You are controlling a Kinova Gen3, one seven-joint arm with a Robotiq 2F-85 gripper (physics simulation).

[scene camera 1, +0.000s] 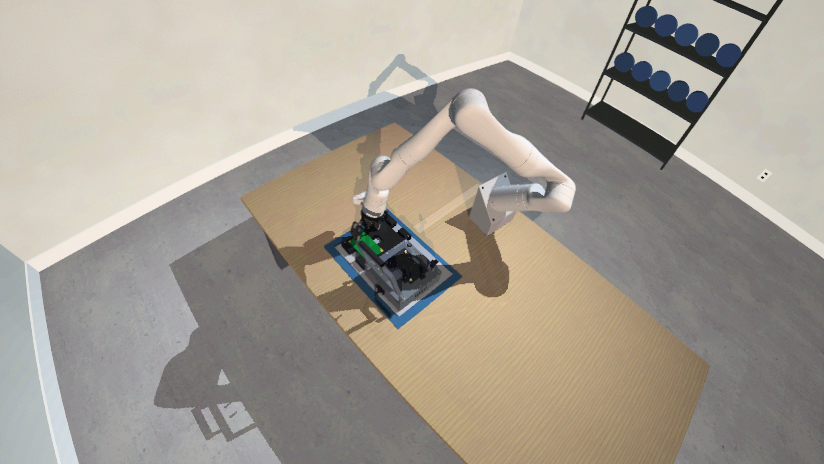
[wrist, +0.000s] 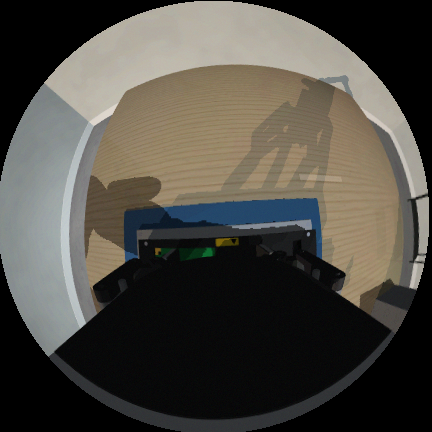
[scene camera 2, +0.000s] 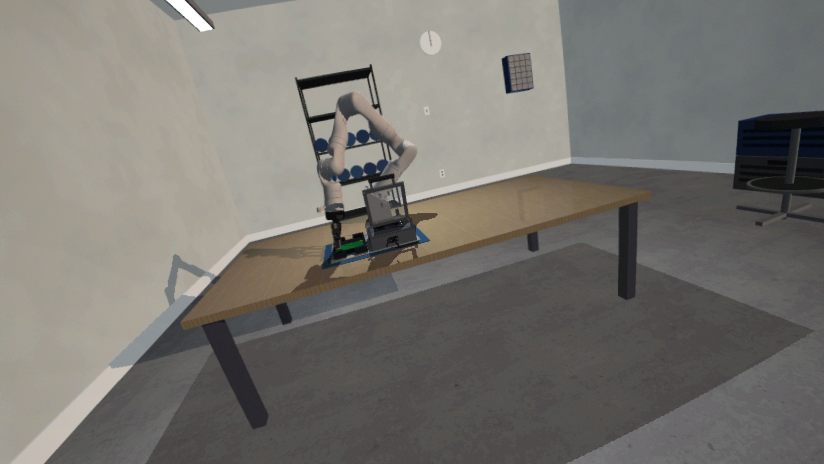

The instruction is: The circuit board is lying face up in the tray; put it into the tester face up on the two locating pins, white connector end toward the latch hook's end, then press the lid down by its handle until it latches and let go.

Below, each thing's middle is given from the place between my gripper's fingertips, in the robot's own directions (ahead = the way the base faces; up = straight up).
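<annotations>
The clear lid (scene camera 2: 387, 204) is where I am looking, and it sits 140 mm ahead of my hand, 210 mm to the left of it and 160 mm above it.
</annotations>
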